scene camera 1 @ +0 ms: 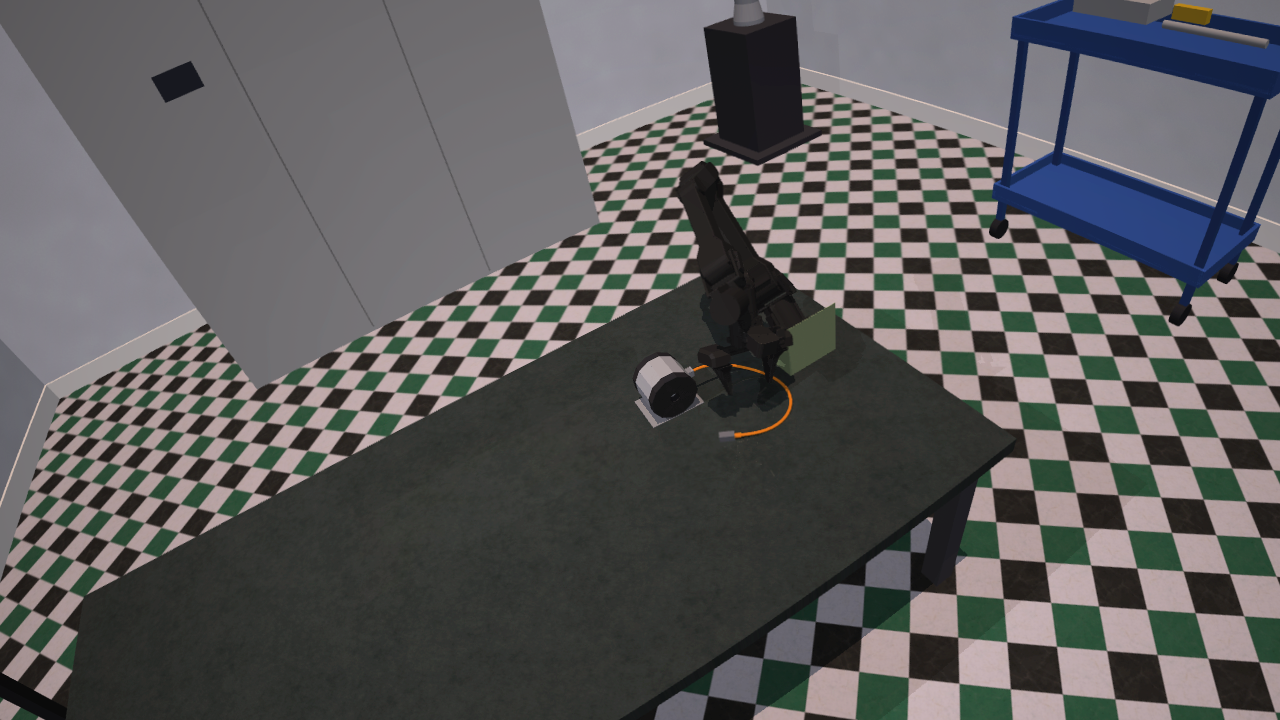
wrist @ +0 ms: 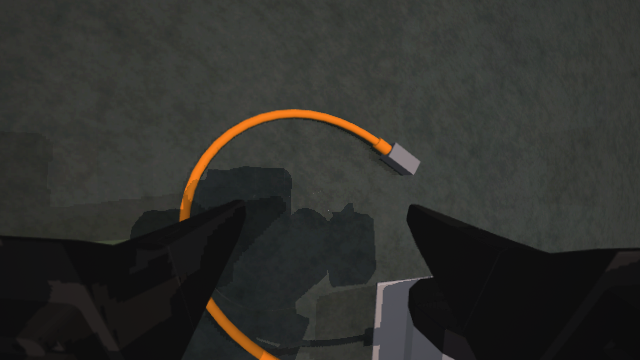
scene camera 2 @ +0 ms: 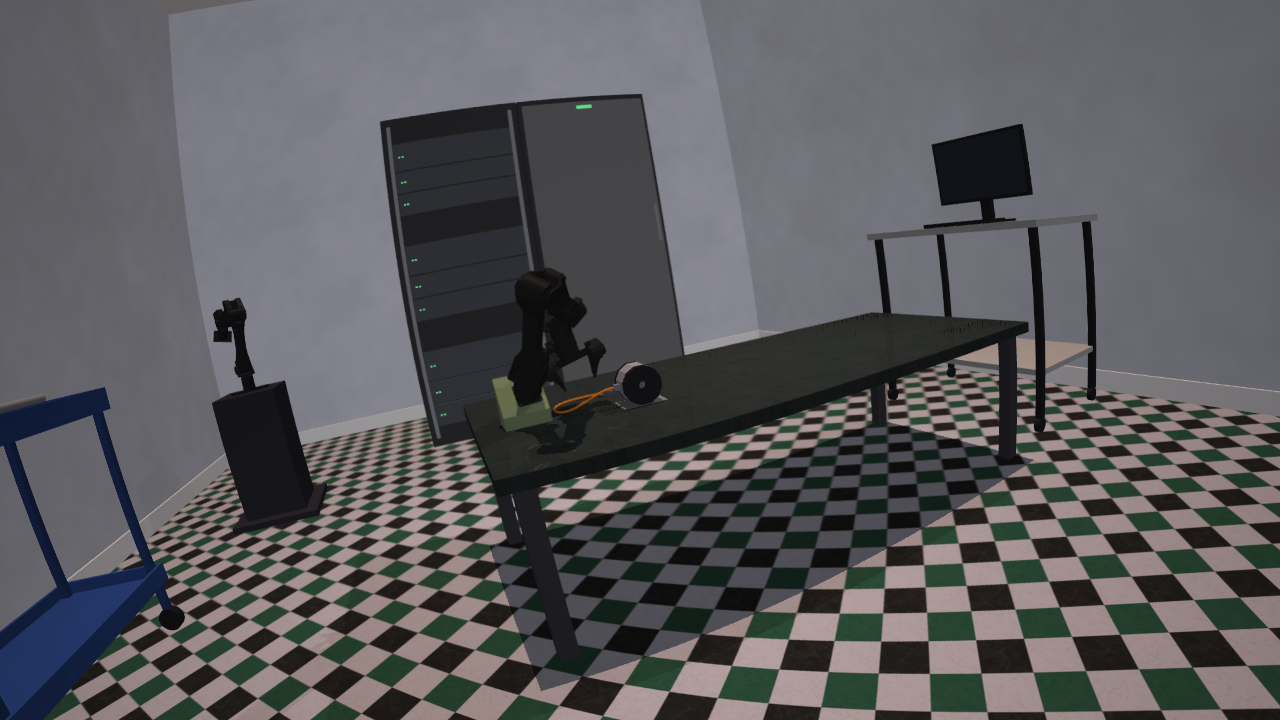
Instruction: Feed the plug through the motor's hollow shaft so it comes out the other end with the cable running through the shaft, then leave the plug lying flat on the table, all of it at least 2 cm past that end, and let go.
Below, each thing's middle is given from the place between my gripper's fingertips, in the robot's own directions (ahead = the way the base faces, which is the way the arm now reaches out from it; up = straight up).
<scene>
My hand is 9 cm short of the grey plug (wrist: 401, 160), 5 cm above it and 3 cm to the right of it. From my hand the other things lie so: light plate (wrist: 391, 306) (14 cm to the right, 11 cm ahead, 6 cm below).
</scene>
